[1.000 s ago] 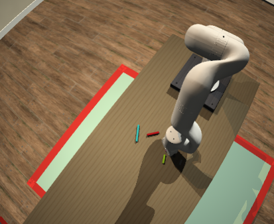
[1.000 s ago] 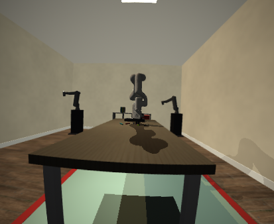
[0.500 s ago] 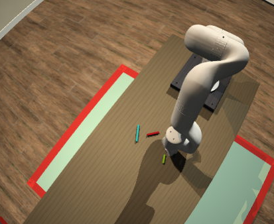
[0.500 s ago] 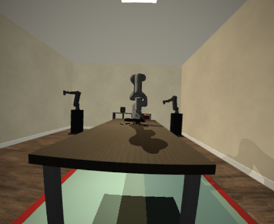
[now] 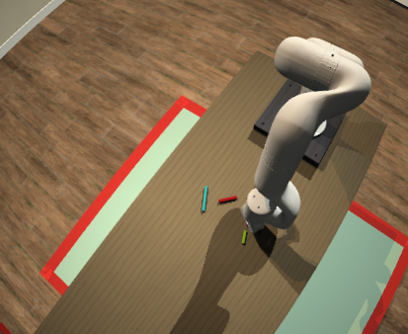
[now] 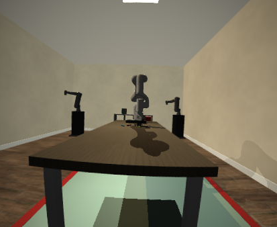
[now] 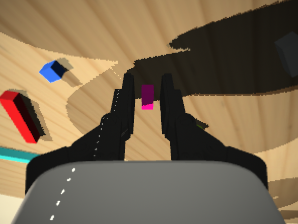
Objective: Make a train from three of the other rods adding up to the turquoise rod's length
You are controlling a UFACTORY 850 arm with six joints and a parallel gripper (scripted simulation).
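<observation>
Now: hand 2 cm above the magenta rod and 1 cm short of it. The rest, counted from my hand: grey rod 10 cm to the left, 4 cm ahead, 2 cm below; then blue rod 6 cm behind, 4 cm to the right, 2 cm below; then lime rod 6 cm ahead, 2 cm below.
</observation>
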